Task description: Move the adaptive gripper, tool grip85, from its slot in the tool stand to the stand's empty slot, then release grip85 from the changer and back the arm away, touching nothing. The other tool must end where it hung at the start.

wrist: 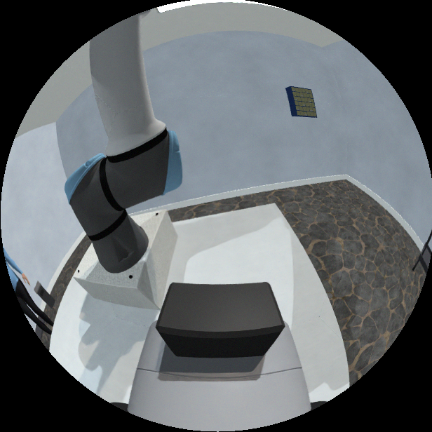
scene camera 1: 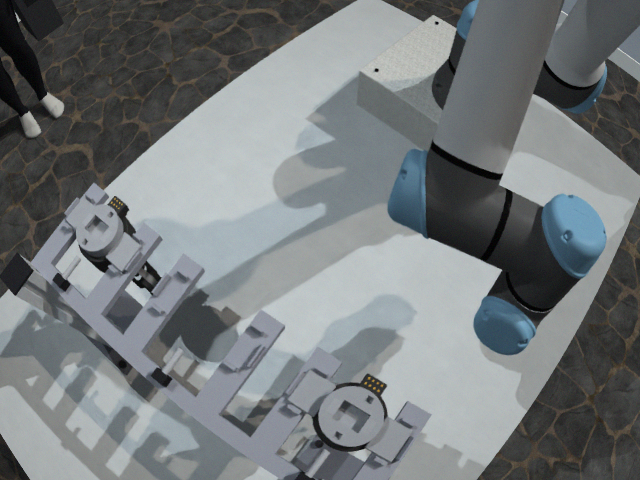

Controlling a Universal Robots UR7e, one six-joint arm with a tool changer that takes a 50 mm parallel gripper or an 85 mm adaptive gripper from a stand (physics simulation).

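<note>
The scene includes a tool stand [scene camera 1: 119,326] as well as an adaptive gripper grip85 [scene camera 1: 104,234]. In the wrist view, the adaptive gripper grip85 is out of frame.
</note>
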